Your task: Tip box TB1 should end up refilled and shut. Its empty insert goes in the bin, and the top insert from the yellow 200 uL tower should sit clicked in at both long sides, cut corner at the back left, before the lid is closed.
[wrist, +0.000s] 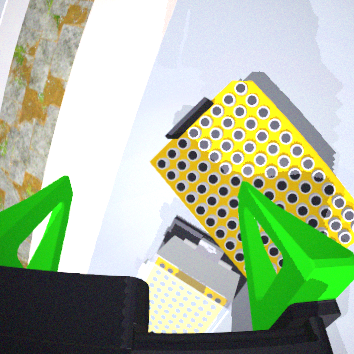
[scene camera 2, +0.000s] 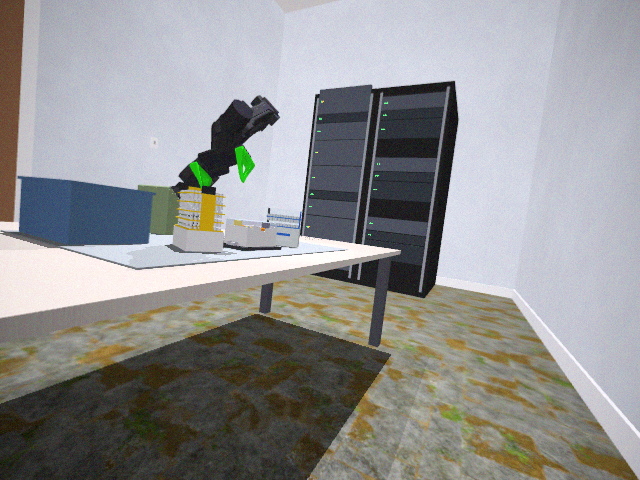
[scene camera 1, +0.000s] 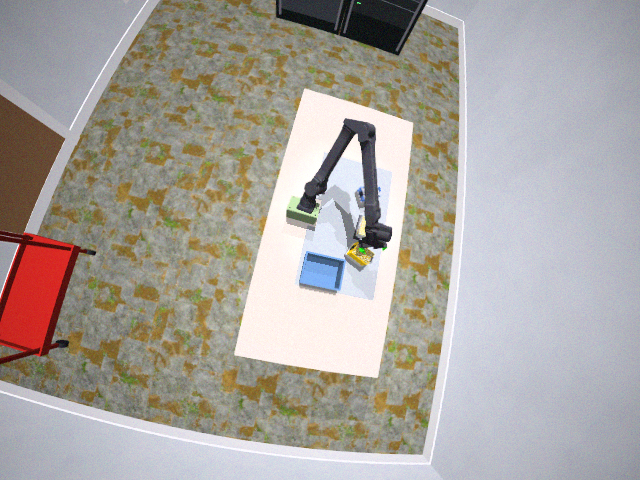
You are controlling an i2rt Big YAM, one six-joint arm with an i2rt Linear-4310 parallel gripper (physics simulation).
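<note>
The yellow tower (scene camera 1: 358,255) (scene camera 2: 208,212) (wrist: 258,135) stands on a white base, with several stacked inserts. Its top insert shows rows of round, white-rimmed tips. My gripper (scene camera 1: 373,249) (scene camera 2: 225,183) (wrist: 154,186) is open and empty, tilted above and beside the tower. One finger overlaps the tower in the wrist view; the other is off to its side. The box I take to be TB1 (scene camera 1: 361,226) (scene camera 2: 249,236) (wrist: 185,302) is beside the tower, with a pale yellow holed surface and a grey latch side. Its lid state is unclear. The blue open bin (scene camera 1: 321,272) (scene camera 2: 85,214) stands nearby.
A blue-and-white rack (scene camera 1: 368,194) (scene camera 2: 286,237) is beyond the box on the light mat (scene camera 1: 356,289) (scene camera 2: 142,259). A green block (scene camera 1: 301,210) (scene camera 2: 159,209) stands at the table's (scene camera 1: 305,328) (scene camera 2: 46,281) other long side. Dark cabinets (scene camera 1: 381,28) (scene camera 2: 408,180) stand behind.
</note>
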